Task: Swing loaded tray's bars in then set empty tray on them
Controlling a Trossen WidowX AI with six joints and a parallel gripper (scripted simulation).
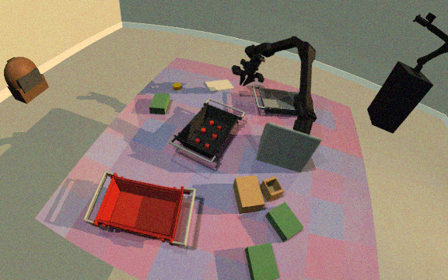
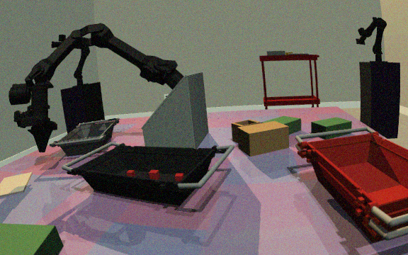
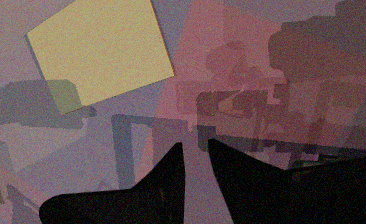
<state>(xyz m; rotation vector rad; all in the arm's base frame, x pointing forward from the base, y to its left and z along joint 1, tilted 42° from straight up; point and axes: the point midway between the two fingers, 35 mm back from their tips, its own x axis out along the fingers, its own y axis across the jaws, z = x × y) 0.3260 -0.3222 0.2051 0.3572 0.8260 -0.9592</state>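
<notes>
The cream tile is 130 mm ahead of my gripper tip, 50 mm below it and 20 mm to the right of it. The rest, counted from my gripper tip: grey tray 250 mm behind, 10 mm to the left, 10 mm below.
</notes>
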